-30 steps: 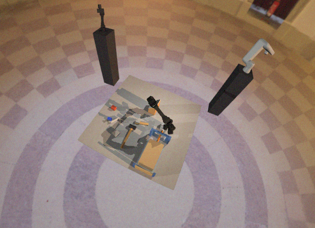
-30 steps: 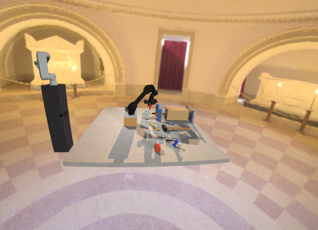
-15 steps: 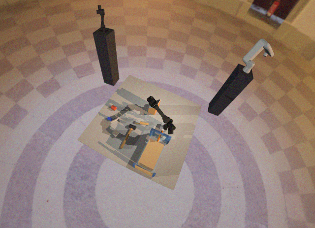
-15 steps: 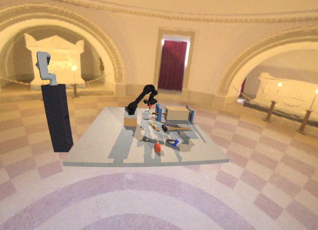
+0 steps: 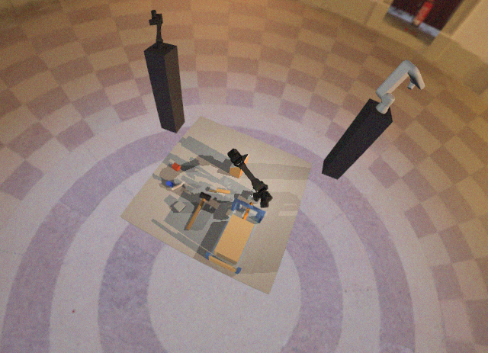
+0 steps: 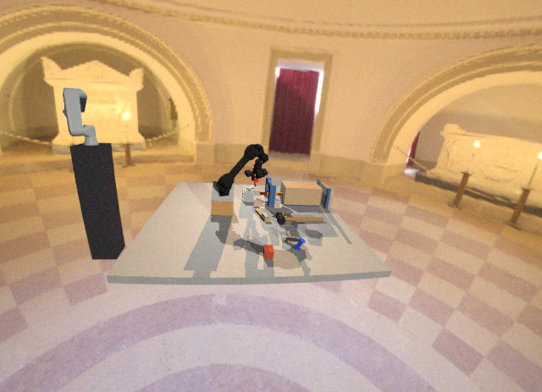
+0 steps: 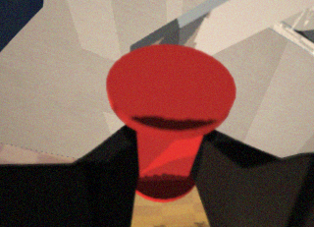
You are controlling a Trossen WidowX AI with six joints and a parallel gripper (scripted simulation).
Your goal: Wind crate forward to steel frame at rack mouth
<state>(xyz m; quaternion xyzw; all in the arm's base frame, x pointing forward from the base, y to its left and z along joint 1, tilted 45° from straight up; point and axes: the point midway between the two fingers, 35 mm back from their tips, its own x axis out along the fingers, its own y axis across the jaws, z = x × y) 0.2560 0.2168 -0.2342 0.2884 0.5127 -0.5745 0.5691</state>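
The red knob lies 20 mm to the right of my gripper tip. Also, from my gripper tip: winch 70 mm behind, 100 mm to the right, 100 mm below; then red-knobbed handle 20 mm behind, 50 mm to the right, 30 mm below; then frame 100 mm ahead, 110 mm to the right, 30 mm below.
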